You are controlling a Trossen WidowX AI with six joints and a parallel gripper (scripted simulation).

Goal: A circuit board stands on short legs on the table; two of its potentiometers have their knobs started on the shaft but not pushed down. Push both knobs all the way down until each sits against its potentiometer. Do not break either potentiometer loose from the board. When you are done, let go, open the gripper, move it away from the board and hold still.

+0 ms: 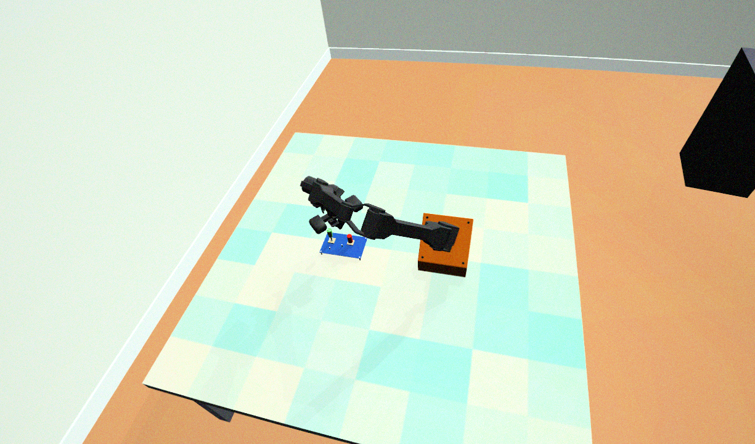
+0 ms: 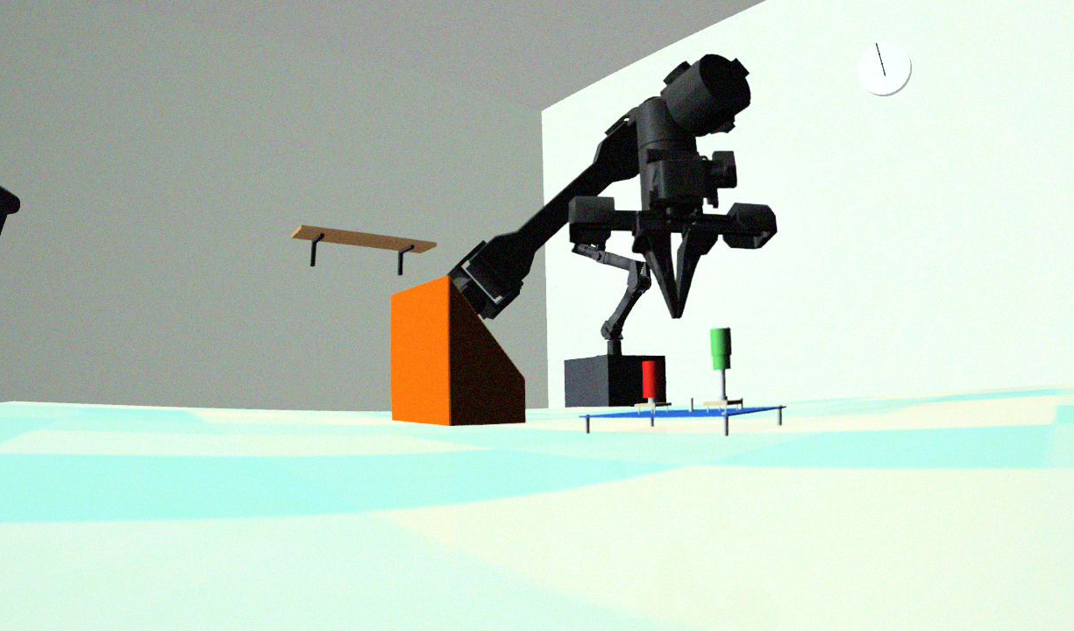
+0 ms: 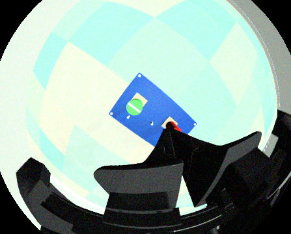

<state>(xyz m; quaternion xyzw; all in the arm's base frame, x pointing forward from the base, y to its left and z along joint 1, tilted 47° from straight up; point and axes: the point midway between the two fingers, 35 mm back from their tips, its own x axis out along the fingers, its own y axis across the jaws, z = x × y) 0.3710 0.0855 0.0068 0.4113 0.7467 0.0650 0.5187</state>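
The green knob lies 40 mm ahead of my gripper tip, 30 mm below it and 10 mm to the left of it. From my gripper tip the other things lie so: red knob: 50 mm below, 30 mm behind.
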